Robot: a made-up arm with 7 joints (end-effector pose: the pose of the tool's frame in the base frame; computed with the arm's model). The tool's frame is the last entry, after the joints.
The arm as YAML. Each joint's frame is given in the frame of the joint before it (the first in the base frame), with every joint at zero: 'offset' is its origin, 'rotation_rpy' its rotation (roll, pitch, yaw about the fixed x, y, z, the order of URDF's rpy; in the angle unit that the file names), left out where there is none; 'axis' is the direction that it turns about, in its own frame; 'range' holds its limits. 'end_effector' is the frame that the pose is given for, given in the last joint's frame.
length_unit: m
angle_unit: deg
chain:
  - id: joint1
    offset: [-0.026, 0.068, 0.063]
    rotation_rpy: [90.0, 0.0, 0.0]
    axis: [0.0, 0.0, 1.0]
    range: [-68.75, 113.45]
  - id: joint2
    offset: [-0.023, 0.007, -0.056]
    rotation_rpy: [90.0, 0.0, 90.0]
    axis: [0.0, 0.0, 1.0]
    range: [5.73, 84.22]
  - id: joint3
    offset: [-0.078, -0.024, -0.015]
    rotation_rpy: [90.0, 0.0, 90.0]
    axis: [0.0, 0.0, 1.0]
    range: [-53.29, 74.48]
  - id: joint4
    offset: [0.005, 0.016, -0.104]
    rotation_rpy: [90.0, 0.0, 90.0]
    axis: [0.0, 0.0, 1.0]
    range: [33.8, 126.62]
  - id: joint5
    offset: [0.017, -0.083, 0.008]
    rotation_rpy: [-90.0, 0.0, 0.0]
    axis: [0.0, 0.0, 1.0]
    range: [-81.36, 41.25]
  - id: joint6
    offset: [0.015, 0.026, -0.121]
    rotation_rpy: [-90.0, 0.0, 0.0]
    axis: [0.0, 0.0, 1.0]
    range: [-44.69, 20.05]
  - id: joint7
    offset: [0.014, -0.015, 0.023]
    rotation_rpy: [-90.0, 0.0, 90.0]
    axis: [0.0, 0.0, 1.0]
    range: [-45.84, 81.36]
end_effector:
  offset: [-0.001, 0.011, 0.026]
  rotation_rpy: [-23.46, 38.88, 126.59]
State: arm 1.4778 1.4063 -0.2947 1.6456 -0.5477 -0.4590 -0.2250
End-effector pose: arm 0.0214 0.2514 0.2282 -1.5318 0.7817 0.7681
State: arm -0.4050 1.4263 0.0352 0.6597 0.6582 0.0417 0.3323
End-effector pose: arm 0.0569 0.4573 0.0357 1.3135 -1.0506 -0.8989
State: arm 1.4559 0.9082 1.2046 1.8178 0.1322 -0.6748 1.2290
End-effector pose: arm -0.1251 0.3676 0.0792 -1.7294 0.7957 0.4124
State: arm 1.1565 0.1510 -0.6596 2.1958 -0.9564 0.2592 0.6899
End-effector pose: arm 0.0300 0.0773 0.1098 -0.9548 1.7364 0.9542
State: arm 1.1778 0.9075 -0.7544 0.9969 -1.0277 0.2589 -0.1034
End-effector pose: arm 0.2278 0.2420 0.0760 -2.0817 0.8471 1.8179
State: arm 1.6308 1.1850 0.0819 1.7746 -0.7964 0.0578 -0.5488
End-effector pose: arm -0.0540 0.2328 0.2176 -1.8745 0.1634 -0.3062
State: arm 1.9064 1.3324 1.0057 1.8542 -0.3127 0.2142 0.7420
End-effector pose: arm -0.1944 0.2612 0.0430 -2.0560 0.7301 -0.5972
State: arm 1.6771 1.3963 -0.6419 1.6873 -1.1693 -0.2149 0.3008
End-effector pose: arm 0.0622 0.2147 0.1942 -1.8540 0.1927 1.6186
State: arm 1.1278 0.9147 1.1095 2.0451 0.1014 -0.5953 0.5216
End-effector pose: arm -0.1187 0.3168 0.1302 -1.4612 0.7296 0.1361
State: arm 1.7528 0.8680 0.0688 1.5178 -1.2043 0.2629 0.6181
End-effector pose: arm -0.0001 0.2456 0.2308 -2.7159 1.0756 0.5020
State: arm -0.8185 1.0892 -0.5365 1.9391 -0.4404 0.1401 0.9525
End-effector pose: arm 0.0060 0.1751 -0.0682 -1.0122 -1.0333 -1.8221
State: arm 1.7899 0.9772 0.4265 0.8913 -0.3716 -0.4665 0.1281
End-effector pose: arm -0.0033 0.4263 0.1907 -1.9747 1.3735 -0.3820
